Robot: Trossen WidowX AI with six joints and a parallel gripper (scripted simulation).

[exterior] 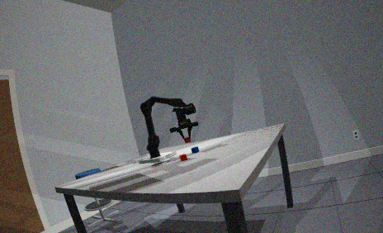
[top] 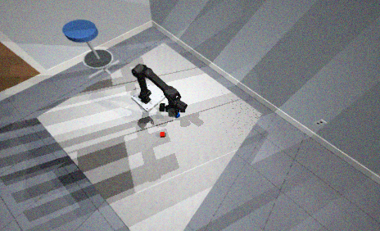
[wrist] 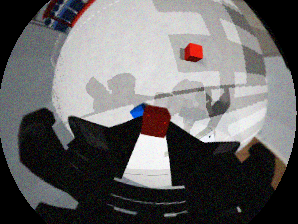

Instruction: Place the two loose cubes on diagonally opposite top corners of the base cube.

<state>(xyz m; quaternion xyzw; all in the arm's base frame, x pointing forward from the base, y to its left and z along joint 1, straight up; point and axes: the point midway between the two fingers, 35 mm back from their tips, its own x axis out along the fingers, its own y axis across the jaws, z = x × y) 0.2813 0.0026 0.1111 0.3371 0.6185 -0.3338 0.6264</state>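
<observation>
My gripper tip is 2 cm short of the blue base cube, 4 cm to the right of it and 8 cm above it. The rest, counted from my gripper tip: red cube 2 cm ahead, 17 cm to the right, 8 cm below.
</observation>
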